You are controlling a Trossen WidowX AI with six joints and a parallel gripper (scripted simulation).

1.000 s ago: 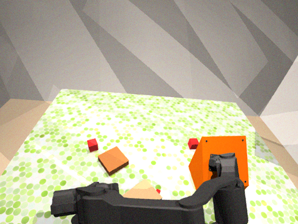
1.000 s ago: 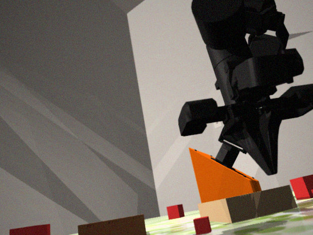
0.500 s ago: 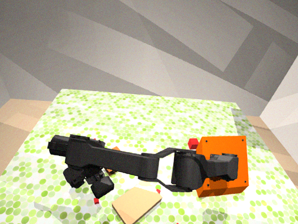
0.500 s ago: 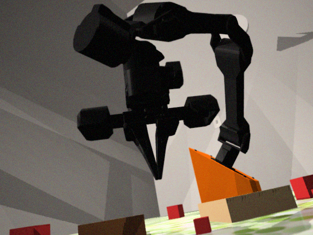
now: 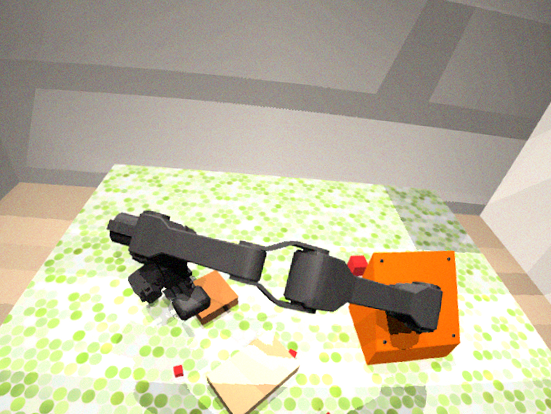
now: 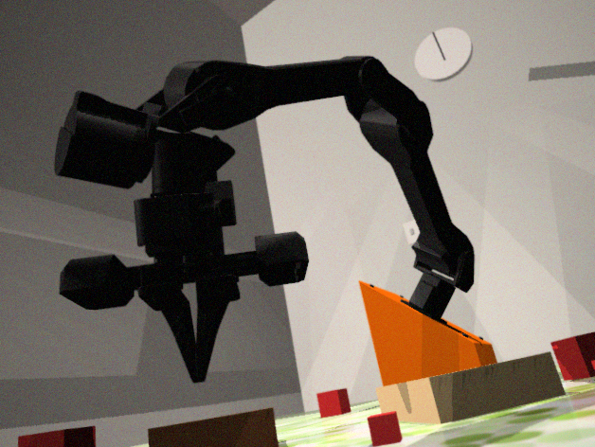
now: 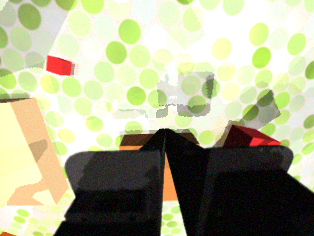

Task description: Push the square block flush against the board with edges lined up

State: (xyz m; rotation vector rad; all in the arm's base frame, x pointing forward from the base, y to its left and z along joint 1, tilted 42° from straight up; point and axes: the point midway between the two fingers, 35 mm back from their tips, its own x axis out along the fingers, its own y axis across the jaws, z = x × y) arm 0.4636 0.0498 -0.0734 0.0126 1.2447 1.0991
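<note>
My gripper tip is now 180 mm past the tan board, 120 mm to the right of it and 40 mm above it. Round my gripper tip: orange-brown square block (60 mm behind, 50 mm to the right, 40 mm below).
</note>
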